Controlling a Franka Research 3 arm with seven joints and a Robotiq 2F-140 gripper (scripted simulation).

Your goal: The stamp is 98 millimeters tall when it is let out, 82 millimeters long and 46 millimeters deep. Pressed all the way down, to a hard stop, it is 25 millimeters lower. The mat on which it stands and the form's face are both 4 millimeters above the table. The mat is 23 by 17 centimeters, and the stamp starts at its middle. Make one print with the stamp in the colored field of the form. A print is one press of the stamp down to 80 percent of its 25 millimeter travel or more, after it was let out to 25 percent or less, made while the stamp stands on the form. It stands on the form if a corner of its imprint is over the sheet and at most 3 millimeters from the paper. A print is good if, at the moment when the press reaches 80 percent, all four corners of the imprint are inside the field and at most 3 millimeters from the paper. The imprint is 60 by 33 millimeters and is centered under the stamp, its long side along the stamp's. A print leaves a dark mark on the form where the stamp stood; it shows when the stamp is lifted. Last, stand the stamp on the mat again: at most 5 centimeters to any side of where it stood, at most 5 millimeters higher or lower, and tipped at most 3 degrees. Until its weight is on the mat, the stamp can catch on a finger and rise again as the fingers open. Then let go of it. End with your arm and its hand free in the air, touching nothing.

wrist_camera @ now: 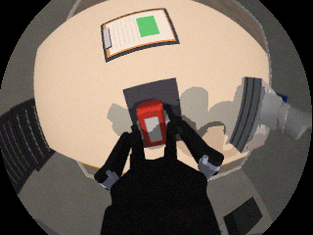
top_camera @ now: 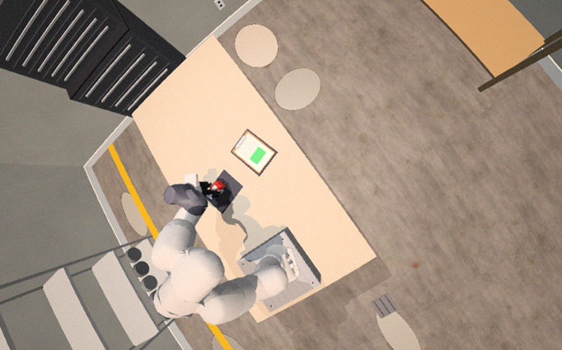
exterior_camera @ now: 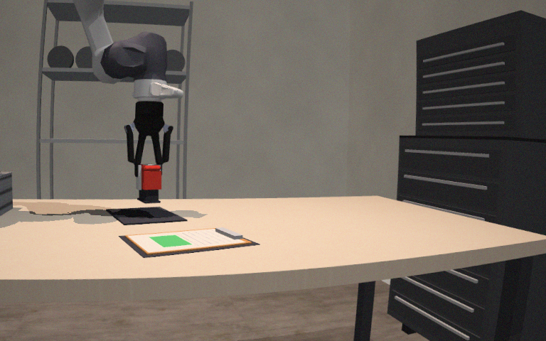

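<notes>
Now: the mat 20 mm behind my hand, 30 mm to the left of it and 110 mm below it. Also, from my hand: red stamp: 20 mm below.
</notes>
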